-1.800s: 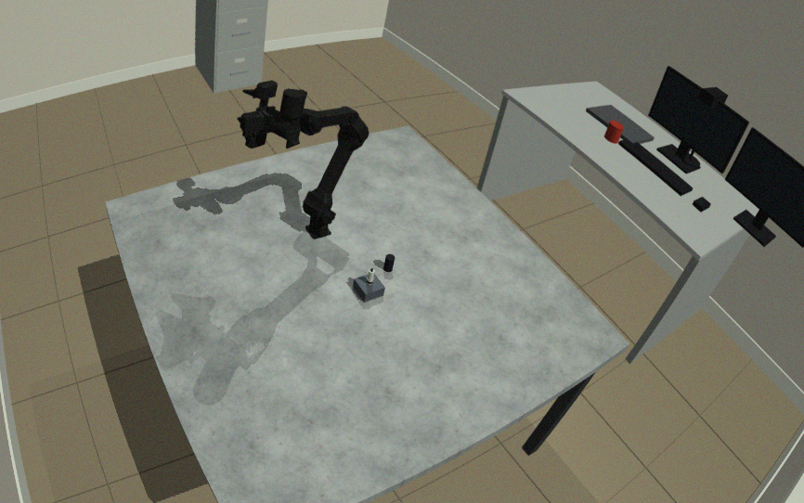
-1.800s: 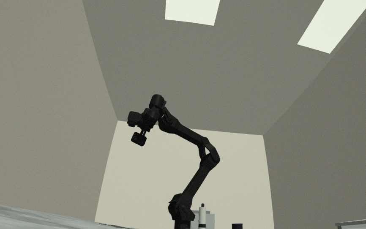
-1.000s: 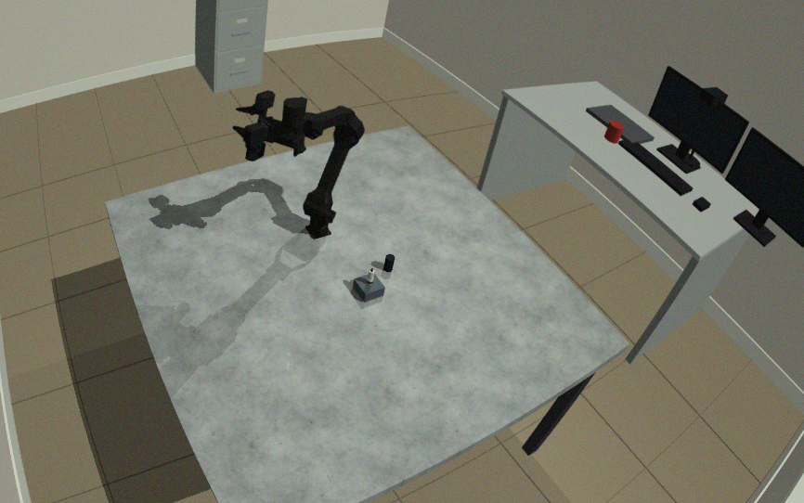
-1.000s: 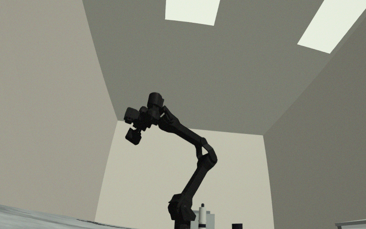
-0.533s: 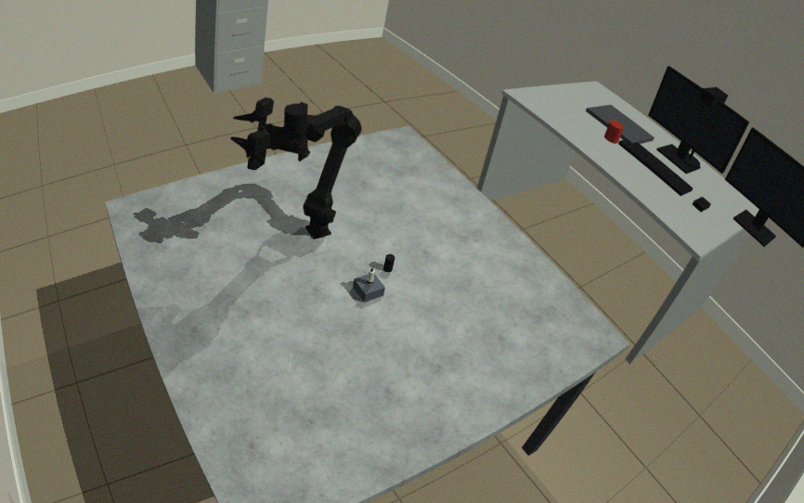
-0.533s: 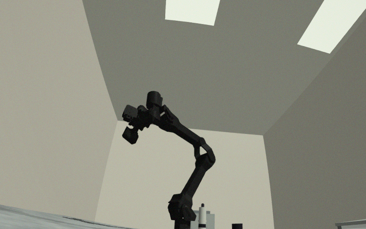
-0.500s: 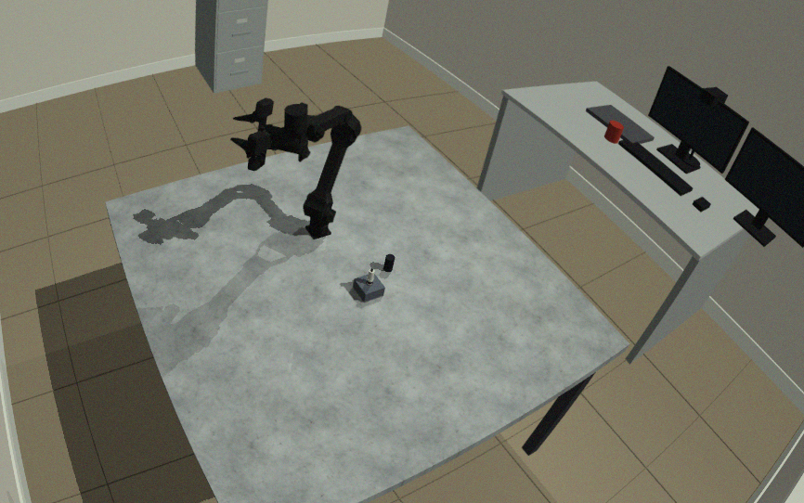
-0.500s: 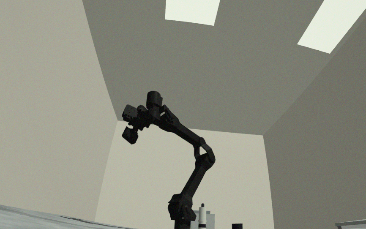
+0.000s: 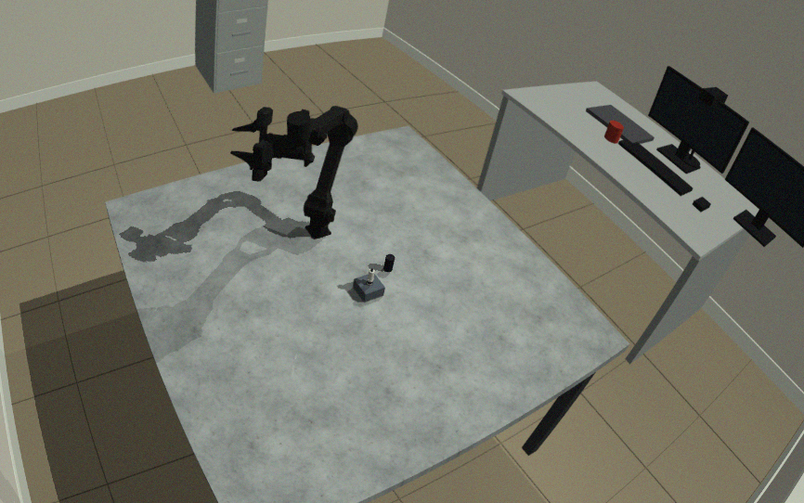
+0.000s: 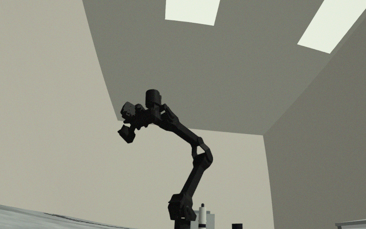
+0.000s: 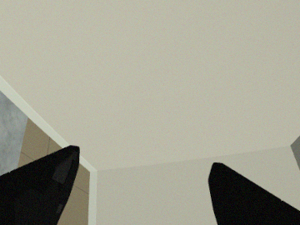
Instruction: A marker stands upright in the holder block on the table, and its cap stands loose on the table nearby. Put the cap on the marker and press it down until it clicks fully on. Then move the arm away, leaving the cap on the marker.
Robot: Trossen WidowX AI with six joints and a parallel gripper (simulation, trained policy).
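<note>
Right now my gripper tip is 350 mm above the white marker, 310 mm to the right of it and 290 mm short of it. From my gripper tip the other things lie so: black cap 410 mm to the left, 390 mm below, 240 mm ahead.
</note>
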